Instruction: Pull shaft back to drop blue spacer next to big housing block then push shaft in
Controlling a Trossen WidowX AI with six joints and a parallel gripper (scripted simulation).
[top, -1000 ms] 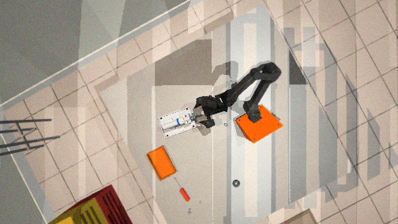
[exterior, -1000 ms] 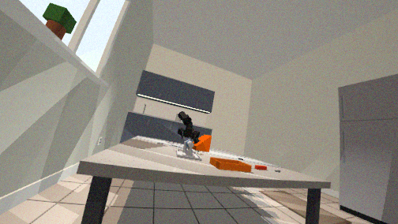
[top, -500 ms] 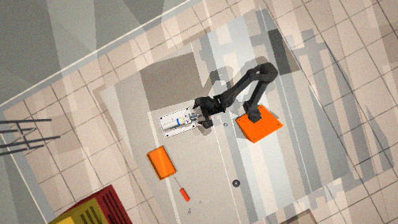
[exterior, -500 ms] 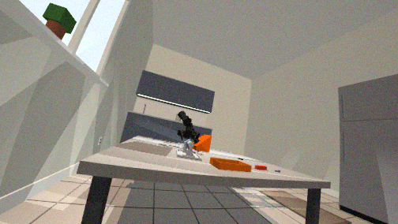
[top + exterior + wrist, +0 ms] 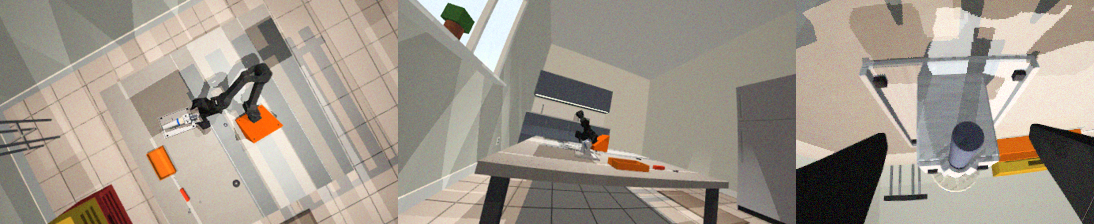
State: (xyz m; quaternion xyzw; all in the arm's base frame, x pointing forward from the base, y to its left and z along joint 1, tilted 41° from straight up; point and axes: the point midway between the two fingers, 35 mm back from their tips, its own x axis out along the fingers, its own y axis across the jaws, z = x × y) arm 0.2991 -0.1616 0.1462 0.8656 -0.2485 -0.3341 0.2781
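My gripper tip is 5 cm short of the dark shaft, 1 cm to the left of it and 1 cm below it. From my gripper tip the other things lie so: orange tray 36 cm ahead, 14 cm to the left, 6 cm below; then blue spacer 10 cm ahead, 2 cm to the right, 1 cm above.
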